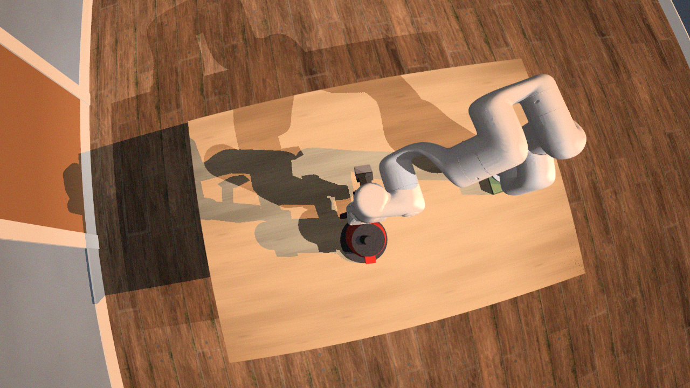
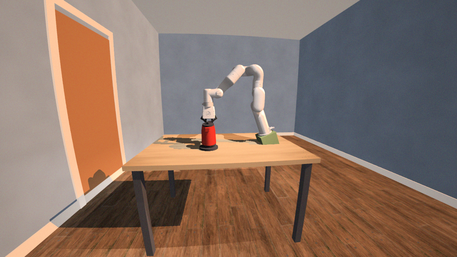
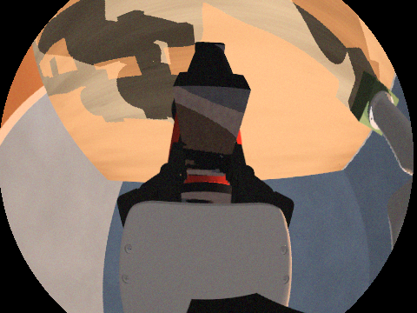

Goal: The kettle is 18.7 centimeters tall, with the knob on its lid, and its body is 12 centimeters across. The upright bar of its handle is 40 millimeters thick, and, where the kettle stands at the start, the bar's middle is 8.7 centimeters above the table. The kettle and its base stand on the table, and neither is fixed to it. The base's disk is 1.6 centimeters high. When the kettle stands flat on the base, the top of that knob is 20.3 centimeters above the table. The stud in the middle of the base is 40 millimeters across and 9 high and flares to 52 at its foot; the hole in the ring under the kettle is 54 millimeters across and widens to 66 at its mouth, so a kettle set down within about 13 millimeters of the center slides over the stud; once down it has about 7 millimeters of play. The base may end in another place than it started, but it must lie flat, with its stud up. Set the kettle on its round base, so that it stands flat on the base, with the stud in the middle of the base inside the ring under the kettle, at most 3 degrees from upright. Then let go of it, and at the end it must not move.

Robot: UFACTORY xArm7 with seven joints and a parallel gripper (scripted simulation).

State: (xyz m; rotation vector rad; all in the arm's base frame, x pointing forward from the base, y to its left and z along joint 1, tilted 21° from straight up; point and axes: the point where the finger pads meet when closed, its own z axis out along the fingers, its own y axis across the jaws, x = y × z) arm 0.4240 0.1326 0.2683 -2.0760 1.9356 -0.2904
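The red kettle is 20 mm to the left of my hand and 60 mm below it. The rest, counted from my hand: dark round base 60 mm to the left, 170 mm below.
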